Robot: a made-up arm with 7 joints. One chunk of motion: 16 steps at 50 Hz.
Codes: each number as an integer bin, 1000 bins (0 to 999) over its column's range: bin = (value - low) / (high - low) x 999, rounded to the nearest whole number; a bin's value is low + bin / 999 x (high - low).
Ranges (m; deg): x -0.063..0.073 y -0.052..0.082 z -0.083..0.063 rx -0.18..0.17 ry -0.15..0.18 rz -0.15..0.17
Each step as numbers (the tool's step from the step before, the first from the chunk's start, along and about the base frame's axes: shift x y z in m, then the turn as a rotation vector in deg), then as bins.
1 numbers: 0.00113 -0.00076 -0.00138 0.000 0.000 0.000
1 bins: 471 382 558 514 454 468
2 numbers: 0.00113 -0.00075 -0.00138 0.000 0.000 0.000
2 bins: 471 382 558 514 454 468
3 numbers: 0.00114 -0.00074 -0.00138 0.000 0.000 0.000
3 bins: 471 382 558 514 454 468
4 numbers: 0.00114 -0.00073 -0.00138 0.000 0.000 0.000
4 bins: 471 382 558 514 454 468
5 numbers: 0.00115 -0.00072 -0.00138 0.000 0.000 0.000
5 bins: 471 382 558 514 454 468
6 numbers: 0.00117 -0.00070 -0.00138 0.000 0.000 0.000
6 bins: 471 382 558 514 454 468
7 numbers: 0.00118 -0.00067 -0.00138 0.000 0.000 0.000
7 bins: 471 383 558 514 454 468
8 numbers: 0.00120 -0.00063 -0.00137 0.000 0.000 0.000
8 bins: 472 383 559 514 454 468
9 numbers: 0.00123 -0.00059 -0.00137 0.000 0.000 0.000
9 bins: 472 383 559 514 454 468
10 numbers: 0.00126 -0.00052 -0.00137 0.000 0.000 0.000
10 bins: 472 384 559 514 454 468
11 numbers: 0.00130 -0.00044 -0.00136 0.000 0.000 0.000
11 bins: 472 384 559 514 454 468
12 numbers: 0.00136 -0.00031 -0.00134 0.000 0.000 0.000
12 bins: 473 385 559 514 454 468
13 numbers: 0.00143 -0.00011 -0.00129 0.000 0.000 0.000
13 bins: 473 387 559 514 454 468
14 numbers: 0.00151 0.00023 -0.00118 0.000 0.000 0.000
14 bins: 474 389 560 514 454 468
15 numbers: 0.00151 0.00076 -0.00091 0.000 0.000 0.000
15 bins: 474 393 562 514 454 468
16 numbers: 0.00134 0.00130 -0.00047 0.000 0.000 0.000
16 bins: 473 397 565 514 454 468
